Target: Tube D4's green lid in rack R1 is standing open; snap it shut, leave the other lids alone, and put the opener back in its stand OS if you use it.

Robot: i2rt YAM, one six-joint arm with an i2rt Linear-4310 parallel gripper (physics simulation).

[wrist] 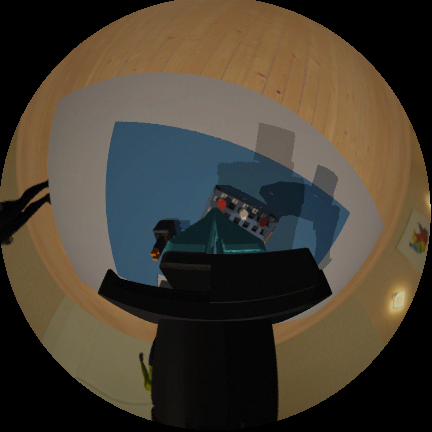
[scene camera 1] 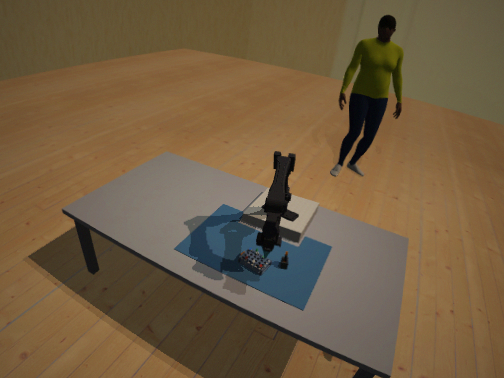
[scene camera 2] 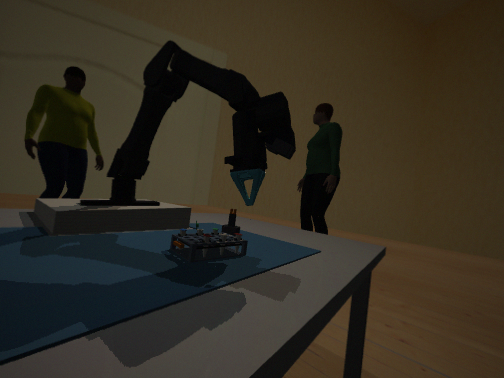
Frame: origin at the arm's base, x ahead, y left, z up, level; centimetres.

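Seen in the pictures: gripper, fingertip midpoint: [wrist: 214, 212] [scene camera 1: 264, 258] [scene camera 2: 249, 205]; arm's base, origin of the base link: [scene camera 2: 122, 204].
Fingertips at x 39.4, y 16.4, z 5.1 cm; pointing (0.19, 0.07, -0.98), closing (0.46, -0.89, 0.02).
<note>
Offsets run from my fingertips to a thing's top centre. Level surfaces: height alone.
Rack R1 @(dz -4.5, dx -3.3, dy -6.9 cm) [scene camera 1: 255, 263] [scene camera 2: 220, 244] [wrist: 254, 218] is a small grey rack of tubes with red, white, blue and green lids. A thin green lid @(dz -5.0, dx -6.6, dy -8.1 cm) [scene camera 2: 197, 225] stands upright at its back in scene camera 2; the tube labels are too small to read. The dark stand OS @(dz -6.4, dx -11.4, dy +4.5 cm) [scene camera 1: 284, 264] [scene camera 2: 231, 229] [wrist: 165, 227] is beside the rack, with the orange-tipped opener @(dz -1.9, dx -11.4, dy +4.5 cm) [scene camera 1: 286, 254] [scene camera 2: 233, 213] [wrist: 155, 254] upright in it. My gripper [scene camera 2: 249, 204] [wrist: 214, 212] is shut and empty, pointing down above the rack and stand area. In the wrist view its teal fingers hide part of the rack.
The rack and stand are on a blue mat @(dz -10.4 cm) [scene camera 1: 300, 290] [scene camera 2: 40, 305] [wrist: 150, 160] on the grey table @(dz -10.4 cm) [scene camera 1: 130, 200] [scene camera 2: 300, 250] [wrist: 80, 150]. The arm's pale base block [scene camera 1: 305, 212] [scene camera 2: 120, 219] is behind the mat. People stand beyond the table.
</note>
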